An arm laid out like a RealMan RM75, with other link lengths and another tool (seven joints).
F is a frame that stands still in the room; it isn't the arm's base.
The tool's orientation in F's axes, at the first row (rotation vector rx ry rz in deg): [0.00, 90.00, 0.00]
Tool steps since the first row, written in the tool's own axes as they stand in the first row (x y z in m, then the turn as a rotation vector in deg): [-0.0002, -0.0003, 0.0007, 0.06, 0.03, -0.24]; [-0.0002, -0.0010, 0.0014, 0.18, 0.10, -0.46]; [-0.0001, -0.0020, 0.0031, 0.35, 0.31, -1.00]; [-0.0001, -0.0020, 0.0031, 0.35, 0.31, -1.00]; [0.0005, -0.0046, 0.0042, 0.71, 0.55, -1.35]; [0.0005, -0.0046, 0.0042, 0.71, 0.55, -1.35]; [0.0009, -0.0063, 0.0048, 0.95, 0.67, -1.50]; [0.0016, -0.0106, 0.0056, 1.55, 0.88, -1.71]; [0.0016, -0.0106, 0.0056, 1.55, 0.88, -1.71]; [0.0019, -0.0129, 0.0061, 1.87, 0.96, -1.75]
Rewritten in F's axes. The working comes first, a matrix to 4 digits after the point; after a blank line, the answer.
The tool's axes in the first row as the columns of a matrix, in F's axes (used below as rounded here):
[0.0000, 0.0000, 1.0000]
[0.0000, 1.0000, 0.0000]
[-1.0000, 0.0000, 0.0000]

[0.0007, -0.0003, 0.0002, -0.24, 0.03, -0.06]; [0.0014, -0.0010, 0.0002, -0.46, 0.10, -0.18]; [0.0031, -0.0020, 0.0001, -1.00, 0.31, -0.35]; [0.0031, -0.0020, 0.0001, -1.00, 0.31, -0.35]; [0.0042, -0.0046, -0.0005, -1.35, 0.55, -0.71]; [0.0042, -0.0046, -0.0005, -1.35, 0.55, -0.71]; [0.0048, -0.0063, -0.0009, -1.50, 0.67, -0.95]; [0.0056, -0.0106, -0.0016, -1.71, 0.88, -1.55]; [0.0056, -0.0106, -0.0016, -1.71, 0.88, -1.55]; [0.0061, -0.0129, -0.0019, -1.75, 0.96, -1.87]
